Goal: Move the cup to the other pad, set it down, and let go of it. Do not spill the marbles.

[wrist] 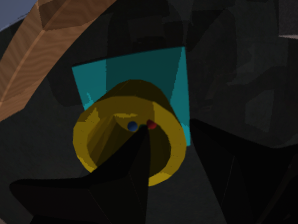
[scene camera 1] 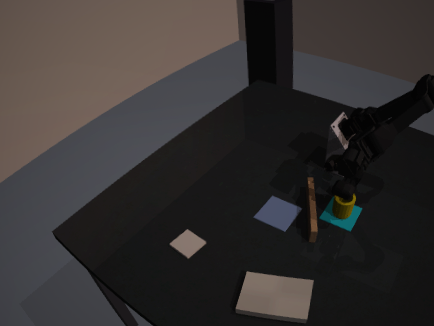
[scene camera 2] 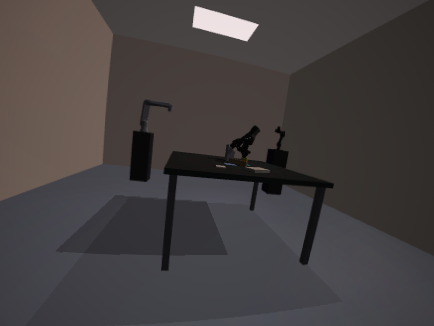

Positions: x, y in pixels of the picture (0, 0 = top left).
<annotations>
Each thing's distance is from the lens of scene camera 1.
pale slab [scene camera 1: 260, 292]: 0.88 m
blue-grey pad [scene camera 1: 277, 213]: 1.08 m
The marked spots on the pale slab and the blue-grey pad are 0.30 m apart.
</annotations>
